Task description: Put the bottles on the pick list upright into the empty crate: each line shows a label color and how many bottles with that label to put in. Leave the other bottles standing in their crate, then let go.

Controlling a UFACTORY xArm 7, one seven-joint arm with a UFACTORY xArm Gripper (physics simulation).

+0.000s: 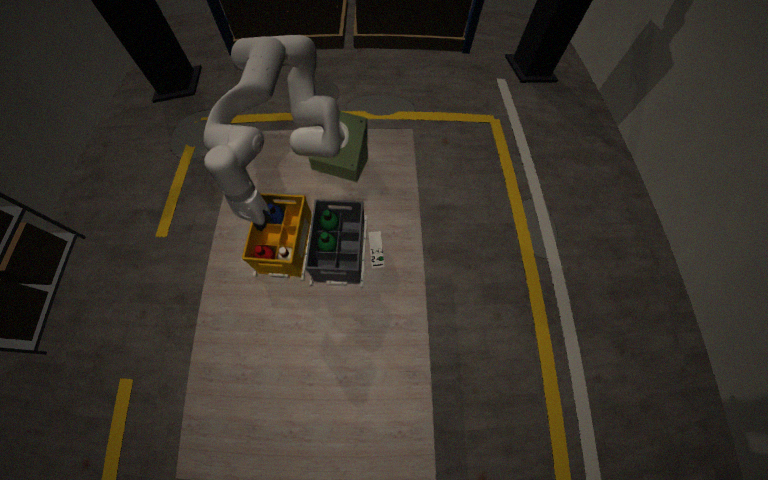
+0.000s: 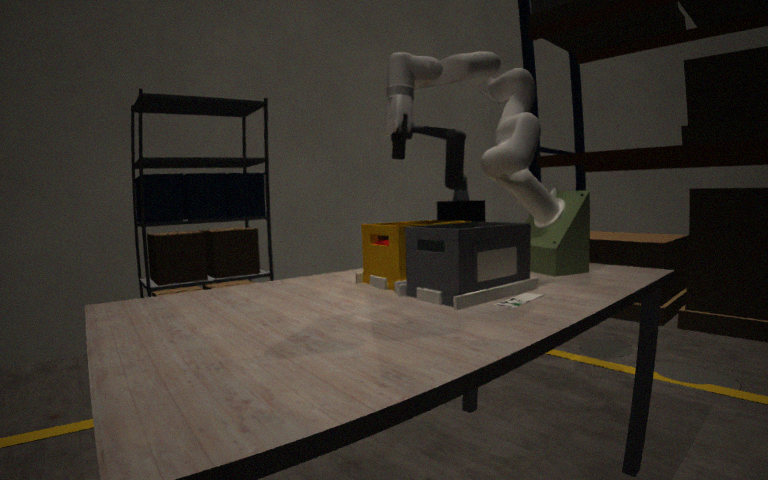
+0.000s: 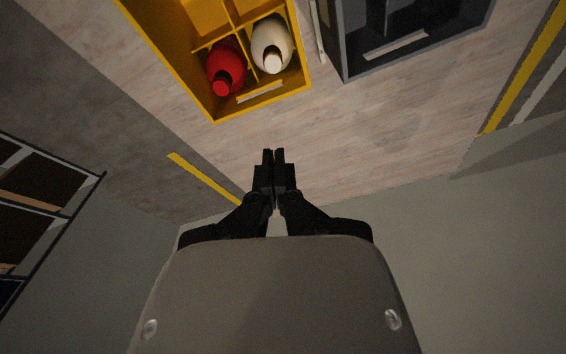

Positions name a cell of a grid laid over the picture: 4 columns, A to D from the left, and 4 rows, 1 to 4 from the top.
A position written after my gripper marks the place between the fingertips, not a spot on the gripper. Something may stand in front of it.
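Red bottle (image 3: B1), visible. My gripper (image 3: B2), visible too.
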